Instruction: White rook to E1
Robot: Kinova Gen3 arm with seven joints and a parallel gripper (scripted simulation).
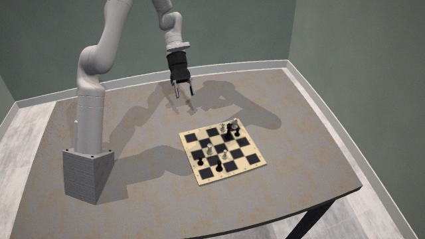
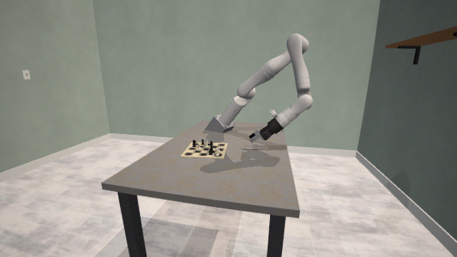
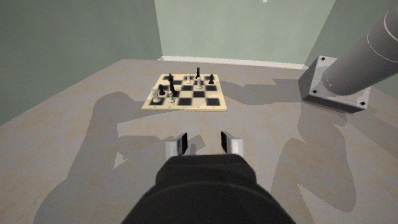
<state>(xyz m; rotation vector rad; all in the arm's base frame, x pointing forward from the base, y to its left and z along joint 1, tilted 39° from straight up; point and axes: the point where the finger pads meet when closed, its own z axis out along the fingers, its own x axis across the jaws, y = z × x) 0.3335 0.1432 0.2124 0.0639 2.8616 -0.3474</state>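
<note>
Right now the rook is 25 cm to the right of my hand, 4 cm below it and 4 cm ahead of it. From my hand the other things lie so: small chessboard 24 cm to the right, 8 cm ahead, 6 cm below.
</note>
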